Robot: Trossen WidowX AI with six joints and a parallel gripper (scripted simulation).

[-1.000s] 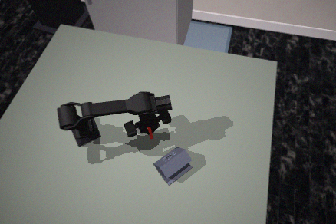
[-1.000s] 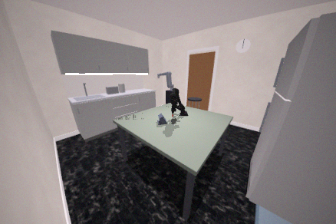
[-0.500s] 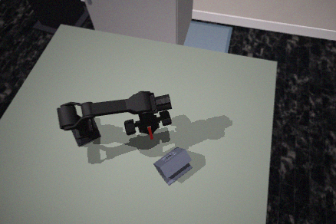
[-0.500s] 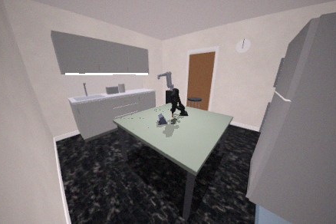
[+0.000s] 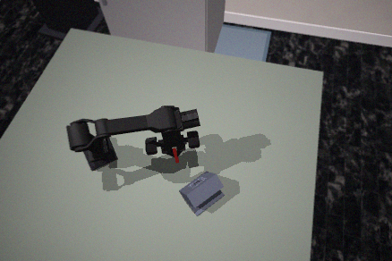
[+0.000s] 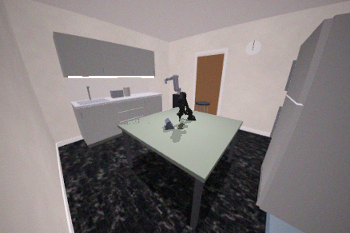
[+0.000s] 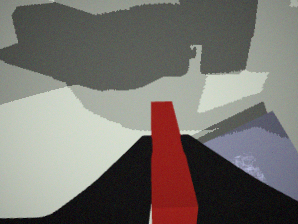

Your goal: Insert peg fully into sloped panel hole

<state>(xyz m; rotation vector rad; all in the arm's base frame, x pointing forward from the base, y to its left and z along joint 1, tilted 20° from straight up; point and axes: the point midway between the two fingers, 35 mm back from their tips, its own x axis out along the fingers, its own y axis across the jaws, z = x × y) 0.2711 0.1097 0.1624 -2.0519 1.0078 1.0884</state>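
Right now the red peg is 3 cm below my hand.
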